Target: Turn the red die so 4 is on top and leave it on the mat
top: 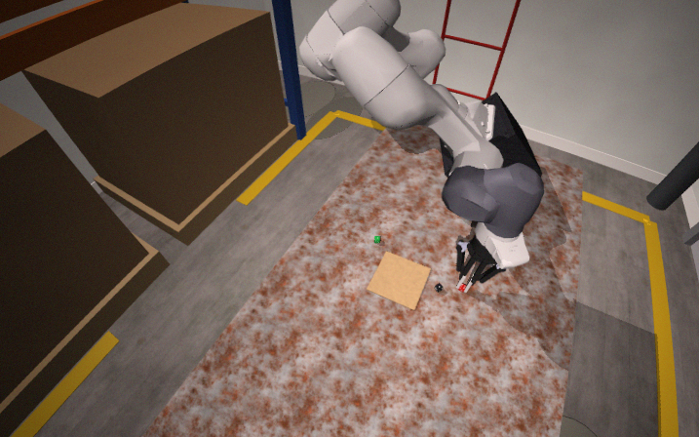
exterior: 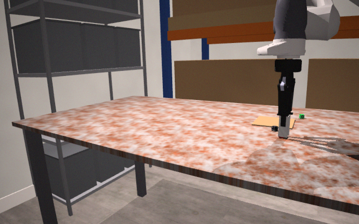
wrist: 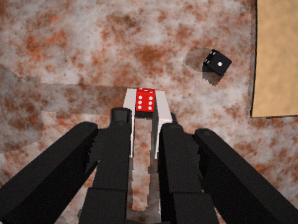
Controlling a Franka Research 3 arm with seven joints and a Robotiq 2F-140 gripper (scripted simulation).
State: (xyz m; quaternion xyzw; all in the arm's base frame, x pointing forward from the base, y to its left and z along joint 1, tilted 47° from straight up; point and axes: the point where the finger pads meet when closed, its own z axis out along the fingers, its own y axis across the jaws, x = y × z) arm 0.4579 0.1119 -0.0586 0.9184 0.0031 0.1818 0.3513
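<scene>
My gripper is now 50 mm short of the tan mat, 170 mm to the left of it and 40 mm above it. From my hand the other things lie so: red die 10 mm ahead, 30 mm below; green die 40 mm behind, 280 mm to the right, 30 mm below; black die 30 mm ahead, 60 mm to the right, 30 mm below.
</scene>
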